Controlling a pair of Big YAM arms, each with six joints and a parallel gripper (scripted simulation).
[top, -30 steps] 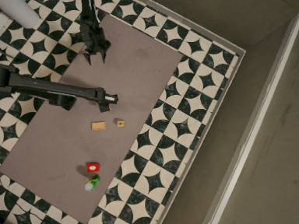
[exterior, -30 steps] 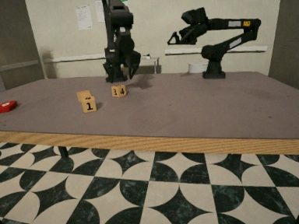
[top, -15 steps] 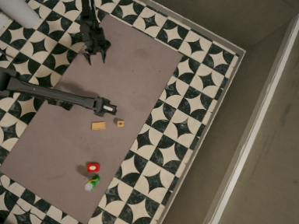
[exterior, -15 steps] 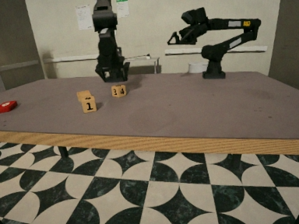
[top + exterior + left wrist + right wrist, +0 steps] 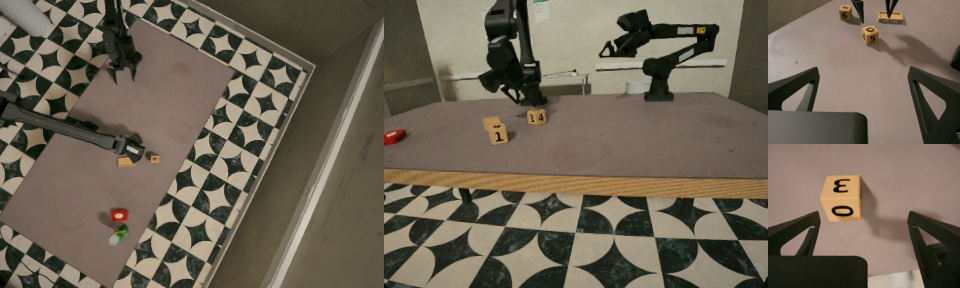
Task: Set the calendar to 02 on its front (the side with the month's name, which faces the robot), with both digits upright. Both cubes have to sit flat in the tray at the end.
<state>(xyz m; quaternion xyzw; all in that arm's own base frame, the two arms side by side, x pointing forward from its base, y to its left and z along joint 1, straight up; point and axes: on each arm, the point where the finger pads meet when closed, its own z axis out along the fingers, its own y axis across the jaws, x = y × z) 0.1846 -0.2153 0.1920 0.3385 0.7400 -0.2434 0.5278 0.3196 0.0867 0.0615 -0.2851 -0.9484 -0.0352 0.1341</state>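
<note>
The cube is 5 cm below my right hand and 3 cm to the left of it. Also, from my right hand: wooden tray (13 cm to the right, 6 cm below, 1 cm ahead); then red block (43 cm to the right, 13 cm ahead, 6 cm below); then white bottle (51 cm to the right, 20 cm ahead, 1 cm below).
</note>
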